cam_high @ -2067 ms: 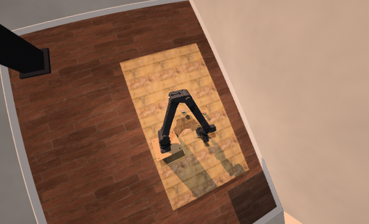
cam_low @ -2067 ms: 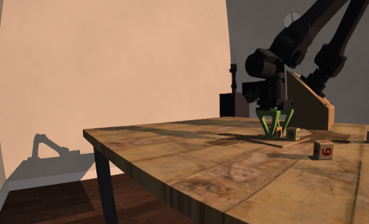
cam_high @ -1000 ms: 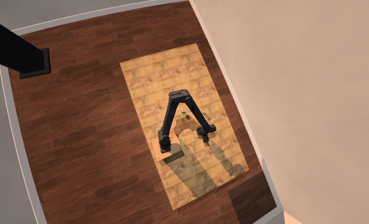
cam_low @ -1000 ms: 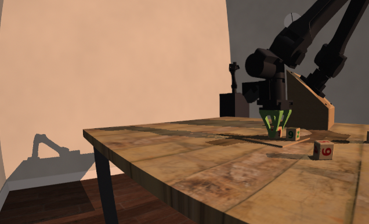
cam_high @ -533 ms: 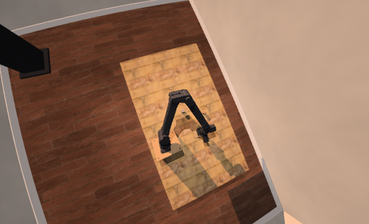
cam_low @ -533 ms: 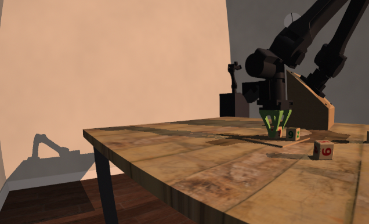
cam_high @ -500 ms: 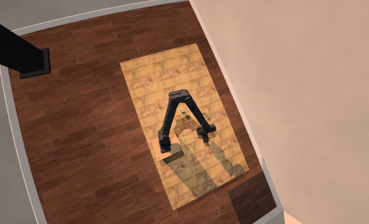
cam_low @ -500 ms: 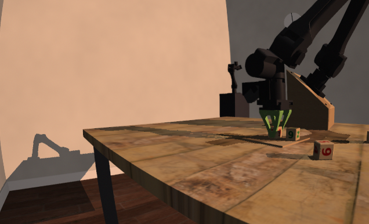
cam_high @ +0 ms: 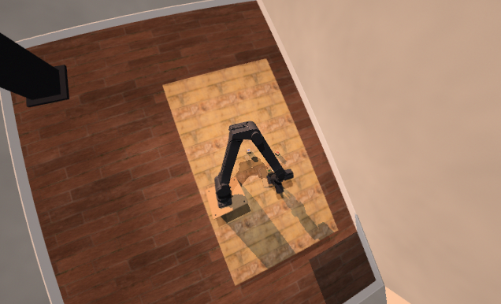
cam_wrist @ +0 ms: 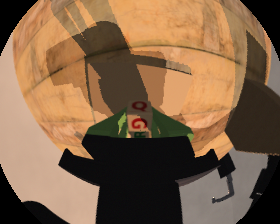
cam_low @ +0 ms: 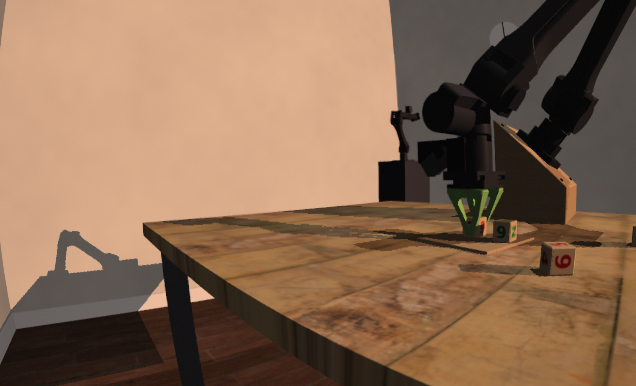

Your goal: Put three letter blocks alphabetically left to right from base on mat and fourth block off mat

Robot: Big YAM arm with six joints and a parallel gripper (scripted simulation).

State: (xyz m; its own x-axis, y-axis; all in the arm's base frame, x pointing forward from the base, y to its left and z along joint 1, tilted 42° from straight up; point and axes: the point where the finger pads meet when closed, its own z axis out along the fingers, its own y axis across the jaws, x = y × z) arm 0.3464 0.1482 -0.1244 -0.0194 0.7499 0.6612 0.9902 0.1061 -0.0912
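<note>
Now: hand 1 cm to the right of the thin brown mat and 1 cm above it. Round my hand: block (6 cm to the left).
</note>
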